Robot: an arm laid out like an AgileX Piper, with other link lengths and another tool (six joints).
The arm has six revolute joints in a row. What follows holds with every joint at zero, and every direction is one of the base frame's.
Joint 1 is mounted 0.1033 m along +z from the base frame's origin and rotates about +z.
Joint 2 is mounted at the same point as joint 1 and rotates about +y.
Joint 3 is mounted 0.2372 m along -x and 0.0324 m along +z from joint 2 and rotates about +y.
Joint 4 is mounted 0.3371 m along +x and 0.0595 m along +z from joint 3 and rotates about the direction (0.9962, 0, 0.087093).
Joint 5 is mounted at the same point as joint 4 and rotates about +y.
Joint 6 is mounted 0.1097 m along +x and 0.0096 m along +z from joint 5 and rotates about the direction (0.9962, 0, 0.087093).
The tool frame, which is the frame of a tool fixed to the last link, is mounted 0.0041 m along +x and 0.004 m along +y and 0.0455 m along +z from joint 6; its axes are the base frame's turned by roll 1.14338, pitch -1.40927 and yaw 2.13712 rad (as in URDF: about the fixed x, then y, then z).
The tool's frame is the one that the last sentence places.
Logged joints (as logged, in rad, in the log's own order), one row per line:
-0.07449 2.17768 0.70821 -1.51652 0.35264 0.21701
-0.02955 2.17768 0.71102 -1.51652 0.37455 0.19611
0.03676 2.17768 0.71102 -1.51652 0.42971 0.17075
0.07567 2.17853 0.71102 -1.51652 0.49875 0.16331
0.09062 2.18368 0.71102 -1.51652 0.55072 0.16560
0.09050 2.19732 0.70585 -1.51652 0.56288 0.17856
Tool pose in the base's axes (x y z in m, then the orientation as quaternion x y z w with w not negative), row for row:
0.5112 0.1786 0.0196 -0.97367 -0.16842 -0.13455 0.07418
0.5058 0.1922 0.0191 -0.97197 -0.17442 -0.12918 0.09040
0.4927 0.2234 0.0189 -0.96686 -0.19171 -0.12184 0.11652
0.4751 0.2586 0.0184 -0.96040 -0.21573 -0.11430 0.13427
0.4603 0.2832 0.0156 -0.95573 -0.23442 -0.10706 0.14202
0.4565 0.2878 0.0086 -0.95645 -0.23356 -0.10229 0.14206
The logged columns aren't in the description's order. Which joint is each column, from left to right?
Columns, left to right: joint 4, joint 2, joint 5, joint 3, joint 1, joint 6.
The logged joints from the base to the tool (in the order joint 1, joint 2, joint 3, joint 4, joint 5, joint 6), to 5 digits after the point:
0.35264 2.17768 -1.51652 -0.07449 0.70821 0.21701
0.37455 2.17768 -1.51652 -0.02955 0.71102 0.19611
0.42971 2.17768 -1.51652 0.03676 0.71102 0.17075
0.49875 2.17853 -1.51652 0.07567 0.71102 0.16331
0.55072 2.18368 -1.51652 0.09062 0.71102 0.16560
0.56288 2.19732 -1.51652 0.09050 0.70585 0.17856

